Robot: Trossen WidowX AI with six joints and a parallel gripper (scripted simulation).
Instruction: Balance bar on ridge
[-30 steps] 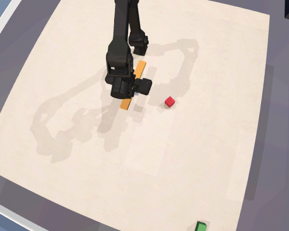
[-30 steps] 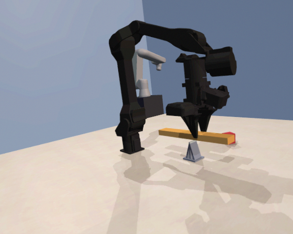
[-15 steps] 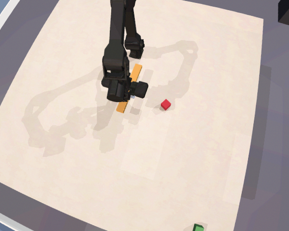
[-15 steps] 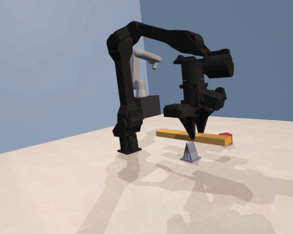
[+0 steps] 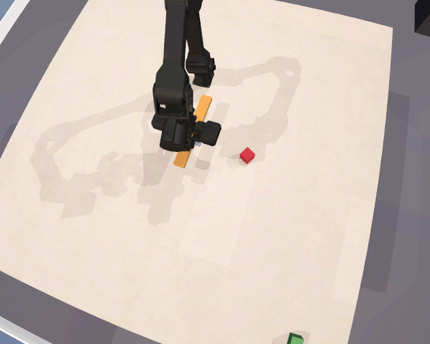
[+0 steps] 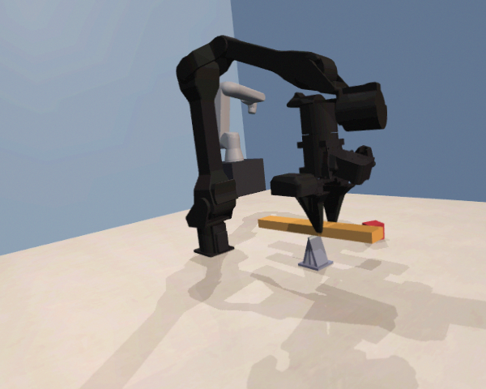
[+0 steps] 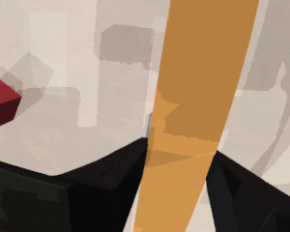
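Now: the orange bar 30 mm behind my gripper tip. From my gripper tip the other things lie so: red cube (10 mm behind, 180 mm to the left, 50 mm below); then green block (490 mm ahead, 450 mm to the left, 50 mm below).
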